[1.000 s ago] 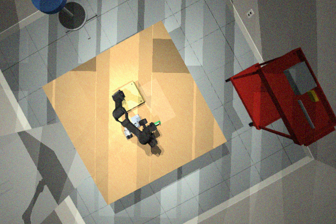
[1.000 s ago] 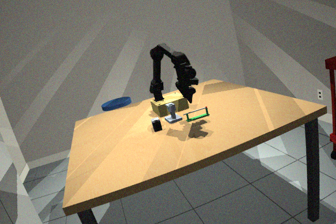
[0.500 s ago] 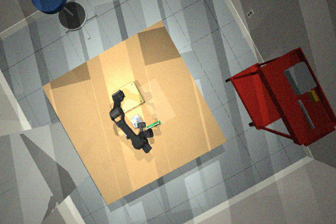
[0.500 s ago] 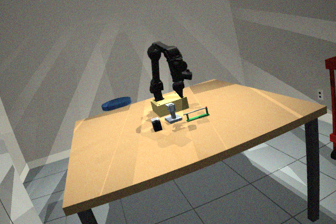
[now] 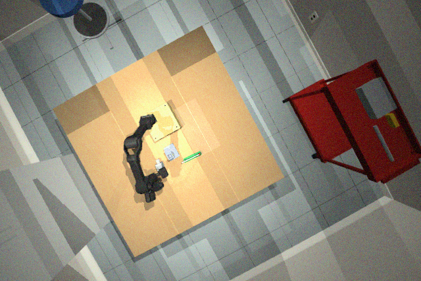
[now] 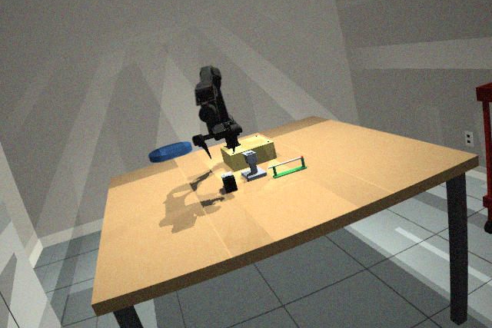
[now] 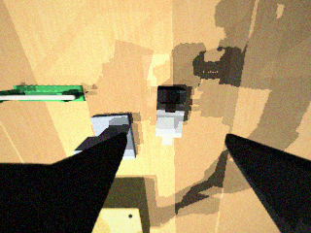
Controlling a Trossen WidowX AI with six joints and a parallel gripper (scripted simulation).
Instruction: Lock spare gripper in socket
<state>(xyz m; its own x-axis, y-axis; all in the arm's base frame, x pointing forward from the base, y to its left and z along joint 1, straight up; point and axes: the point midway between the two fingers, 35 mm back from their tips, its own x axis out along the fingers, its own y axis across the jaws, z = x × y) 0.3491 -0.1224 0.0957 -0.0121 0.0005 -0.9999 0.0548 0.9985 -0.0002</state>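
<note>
Now: gripper tip 11 cm above the spare gripper and 2 cm past it. From my gripper tip the other things lie so: green cradle (24 cm to the left, 12 cm below, 3 cm ahead); then socket (12 cm to the left, 9 cm below, 7 cm behind).
</note>
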